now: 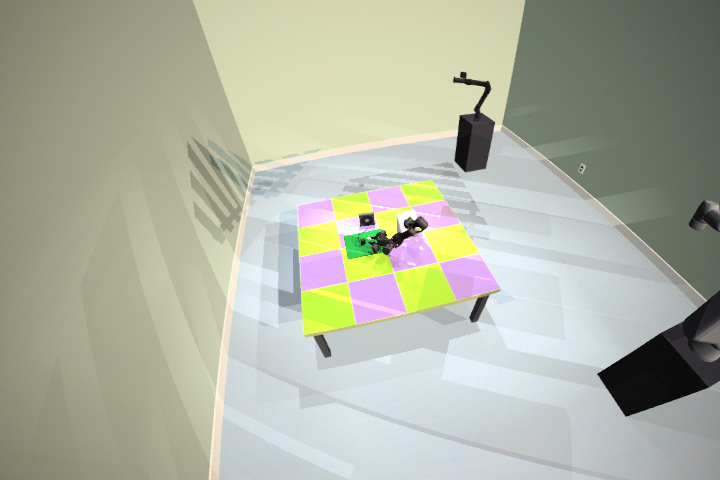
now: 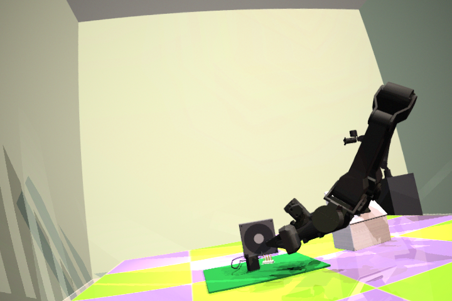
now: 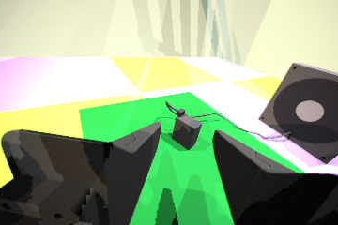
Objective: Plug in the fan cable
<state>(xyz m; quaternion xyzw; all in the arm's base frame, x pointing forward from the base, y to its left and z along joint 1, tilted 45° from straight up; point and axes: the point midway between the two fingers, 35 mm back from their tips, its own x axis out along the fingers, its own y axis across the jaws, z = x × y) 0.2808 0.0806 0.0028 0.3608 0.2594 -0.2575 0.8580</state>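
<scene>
Now: the black fan plug 4 cm ahead of my gripper tip, 5 cm to the right of it and 5 cm below it. From my gripper tip the other things lie so: fan: 4 cm behind, 24 cm to the right, 2 cm below; green board: 3 cm ahead, 5 cm to the right, 9 cm below; four-pin header: 1 cm behind, 9 cm to the right, 8 cm below.
</scene>
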